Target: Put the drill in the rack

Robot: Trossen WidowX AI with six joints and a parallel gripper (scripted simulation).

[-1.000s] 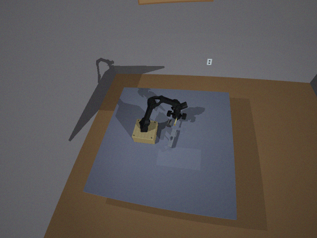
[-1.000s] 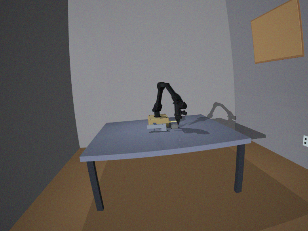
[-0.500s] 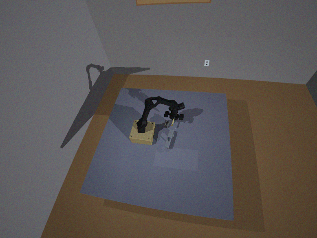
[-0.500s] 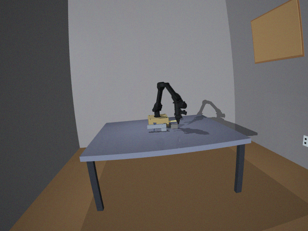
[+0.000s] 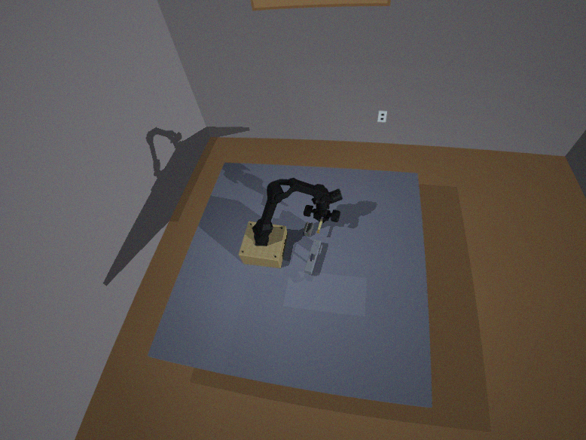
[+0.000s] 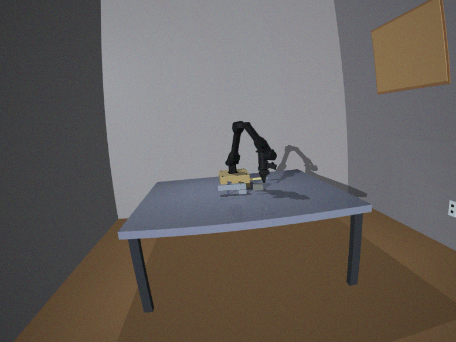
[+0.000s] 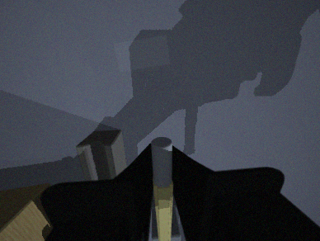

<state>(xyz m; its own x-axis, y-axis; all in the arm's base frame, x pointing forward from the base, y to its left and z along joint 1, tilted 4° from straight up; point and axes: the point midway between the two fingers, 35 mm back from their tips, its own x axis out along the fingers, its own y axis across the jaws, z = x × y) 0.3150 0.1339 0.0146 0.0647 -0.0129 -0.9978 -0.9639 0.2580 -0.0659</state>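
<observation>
My gripper tip is now 1 cm past the drill, 4 cm to the left of it and 3 cm below it. From my gripper tip the other things lie so: grey block 8 cm behind, 2 cm to the right, 4 cm below.
</observation>
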